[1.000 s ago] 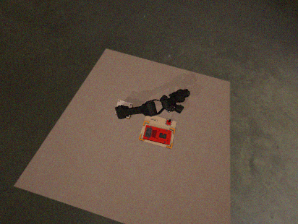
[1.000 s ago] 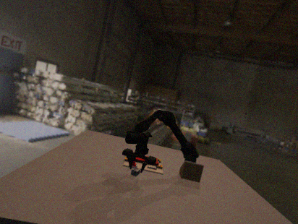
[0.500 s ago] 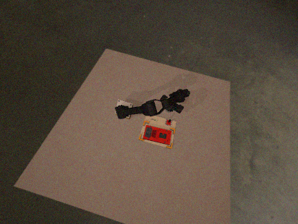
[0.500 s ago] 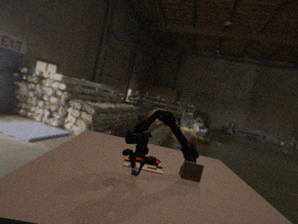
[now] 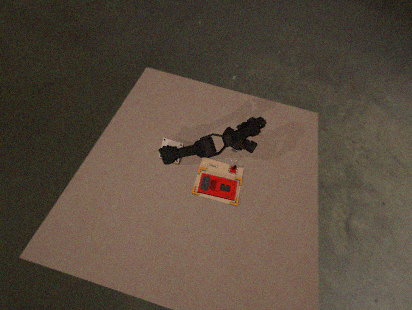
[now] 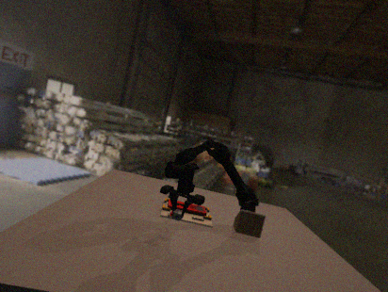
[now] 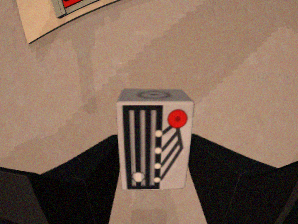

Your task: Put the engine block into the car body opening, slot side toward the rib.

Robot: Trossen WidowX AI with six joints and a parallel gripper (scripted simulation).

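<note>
Now: gripper tip 20 mm short of the dark post, 120 mm to the left of it and 20 mm above it. From my gripper tip the other things lie so: engine block 10 mm below.
</note>
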